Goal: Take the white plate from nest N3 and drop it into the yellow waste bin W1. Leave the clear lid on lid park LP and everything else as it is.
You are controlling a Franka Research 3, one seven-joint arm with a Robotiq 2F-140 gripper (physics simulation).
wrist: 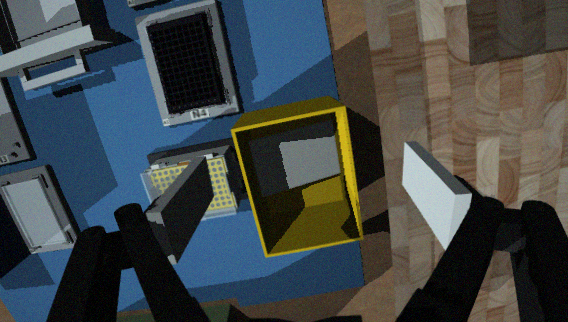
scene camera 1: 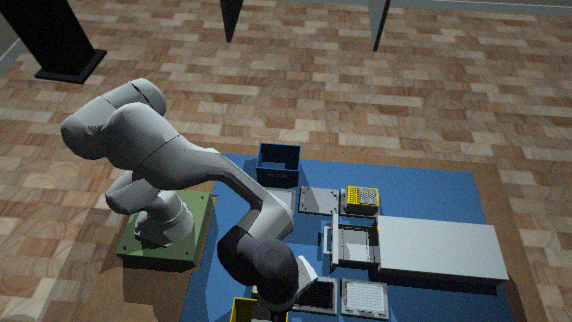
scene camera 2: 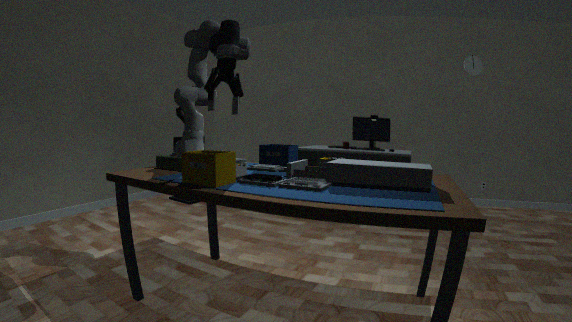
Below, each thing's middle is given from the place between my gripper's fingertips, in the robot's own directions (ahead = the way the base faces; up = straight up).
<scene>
The black plate (wrist: 183,51) lies 25 cm below my hand, 14 cm to the left of it and 9 cm ahead of it. Round my hand: yellow-topped rack (scene camera 1: 359,199) 54 cm to the left, 23 cm below, 23 cm ahead; pale flat lid (wrist: 34,211) 49 cm to the left, 26 cm below, 12 cm behind; drawer (scene camera 1: 356,244) 35 cm to the left, 25 cm ahead, 23 cm below.
</scene>
